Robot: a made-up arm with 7 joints.
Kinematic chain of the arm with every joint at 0, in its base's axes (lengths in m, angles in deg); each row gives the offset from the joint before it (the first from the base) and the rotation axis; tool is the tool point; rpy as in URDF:
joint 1: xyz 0 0 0.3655 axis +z
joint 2: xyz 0 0 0 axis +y
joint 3: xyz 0 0 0.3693 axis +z
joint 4: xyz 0.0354 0 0 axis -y
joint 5: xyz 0.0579 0 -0.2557 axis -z
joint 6: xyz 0 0 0 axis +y
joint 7: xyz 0.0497 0 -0.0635 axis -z
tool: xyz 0 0 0 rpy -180 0 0
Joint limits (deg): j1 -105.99..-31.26 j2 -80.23..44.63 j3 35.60..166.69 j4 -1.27..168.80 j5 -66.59..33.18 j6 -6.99..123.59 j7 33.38..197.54
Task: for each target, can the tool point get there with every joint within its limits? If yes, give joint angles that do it. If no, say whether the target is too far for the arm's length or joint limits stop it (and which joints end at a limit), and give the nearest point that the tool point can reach.
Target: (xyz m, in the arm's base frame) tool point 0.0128 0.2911 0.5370
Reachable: yes | joints -66.70 3.92 155.37 38.53 5.34 26.86 177.59
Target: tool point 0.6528 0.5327 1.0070
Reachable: no: too far | nearest point 0.3653 0.3837 0.8007 | short by 0.384 m
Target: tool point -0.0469 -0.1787 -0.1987
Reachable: no: joint limits stop it (at a limit: joint 1, joint 2, joint 3, joint 5) | nearest point -0.1328 0.0978 0.1333 | short by 0.441 m
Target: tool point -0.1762 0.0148 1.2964
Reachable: no: too far | nearest point -0.1091 0.0496 1.0654 | short by 0.243 m
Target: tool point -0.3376 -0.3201 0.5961
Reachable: no: joint limits stop it (at a limit: joint 1, joint 2, joint 3, joint 4, joint 5, joint 6) | nearest point -0.1639 -0.4828 0.7499 | short by 0.283 m
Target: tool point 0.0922 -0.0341 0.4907
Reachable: yes | joints -87.39 -19.42 49.04 21.79 0.48 113.28 147.03
